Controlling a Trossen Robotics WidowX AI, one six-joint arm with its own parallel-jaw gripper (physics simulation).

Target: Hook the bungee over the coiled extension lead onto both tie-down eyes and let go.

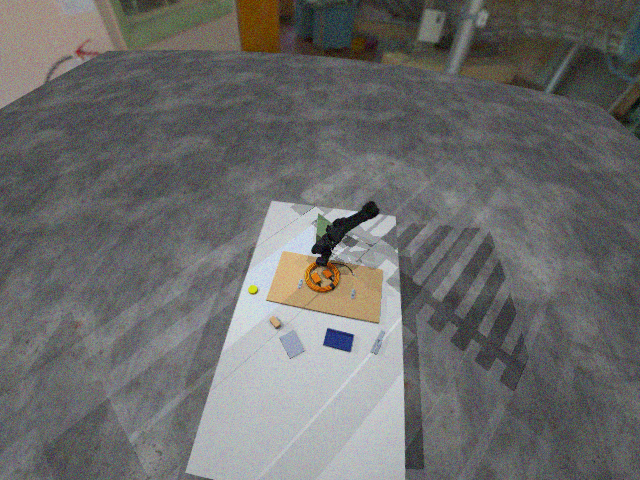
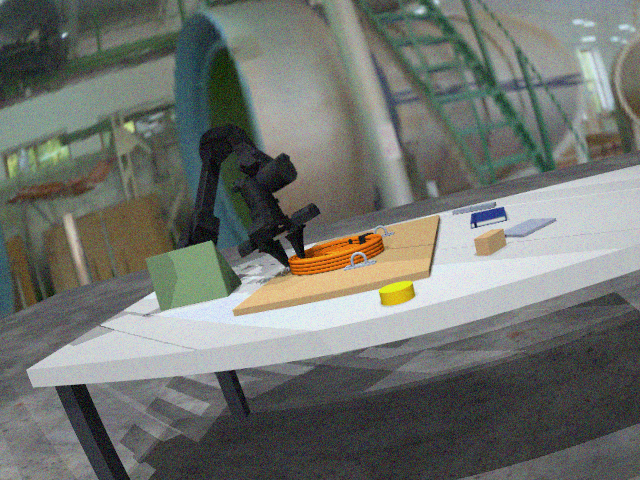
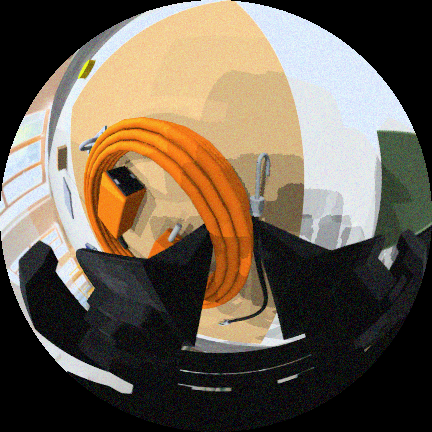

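My gripper is shut across one side of the coiled orange extension lead, one finger inside the coil and one outside. The bungee's black cord runs between the coil and the outer finger. Its grey hook stands out past the fingertips; the cord's other end curves away on the board. One tie-down eye is close beside the coil; the other eye is across it.
A green wedge stands near the arm. A yellow disc lies beside the board. A wooden block, a grey plate, a blue tray and a grey bar lie beyond it.
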